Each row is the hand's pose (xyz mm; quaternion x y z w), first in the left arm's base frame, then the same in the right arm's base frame.
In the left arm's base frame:
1: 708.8 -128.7 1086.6 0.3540 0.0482 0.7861 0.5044
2: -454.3 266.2 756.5 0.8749 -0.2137 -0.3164 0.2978
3: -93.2 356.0 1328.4 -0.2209 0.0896 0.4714 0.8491
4: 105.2 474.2 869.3 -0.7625 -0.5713 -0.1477 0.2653
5: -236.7 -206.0 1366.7 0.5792 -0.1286 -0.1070 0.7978
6: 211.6 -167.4 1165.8 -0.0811 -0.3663 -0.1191 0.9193
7: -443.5 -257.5 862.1 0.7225 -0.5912 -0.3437 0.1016
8: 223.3 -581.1 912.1 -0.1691 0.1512 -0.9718 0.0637
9: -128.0 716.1 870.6 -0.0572 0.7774 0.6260 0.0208
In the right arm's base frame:
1: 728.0 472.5 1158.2 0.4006 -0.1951 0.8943 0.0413
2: -437.4 337.7 667.0 0.9664 0.1970 -0.1653 0.0018
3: -175.4 142.7 1266.1 0.0591 -0.2639 0.6959 0.6653
4: -136.7 629.7 1106.6 -0.3473 -0.7113 -0.3360 0.5103
5: 80.2 -228.7 899.2 0.8556 0.0408 0.1816 0.4830
6: 380.8 154.1 976.6 0.4166 -0.3886 0.0527 0.8202
7: -83.7 11.3 434.9 -0.8880 0.1461 0.4139 0.1373
8: 636.1 142.2 563.9 -0.0710 0.4402 -0.7703 0.4558
9: -469.8 633.0 1150.3 0.3616 -0.4043 -0.8355 0.0876

